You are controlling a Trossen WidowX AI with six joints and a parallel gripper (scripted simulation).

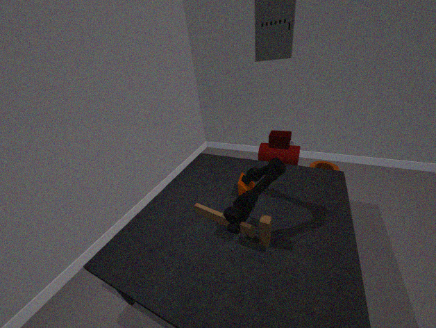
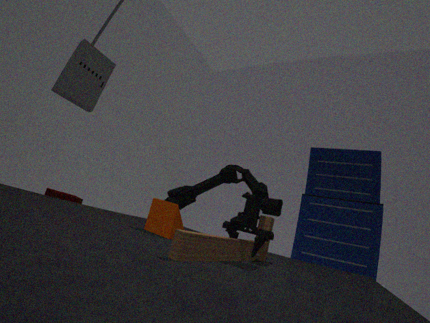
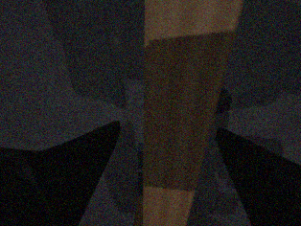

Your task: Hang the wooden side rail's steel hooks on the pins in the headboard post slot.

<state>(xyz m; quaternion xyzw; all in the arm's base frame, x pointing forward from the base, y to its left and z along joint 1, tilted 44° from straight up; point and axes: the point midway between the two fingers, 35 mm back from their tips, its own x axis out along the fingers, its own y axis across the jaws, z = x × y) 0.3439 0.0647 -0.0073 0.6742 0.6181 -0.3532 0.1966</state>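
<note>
Now: the headboard post 140 mm to the left of my gripper tip, 60 mm above it and 40 mm ahead of it.
</note>
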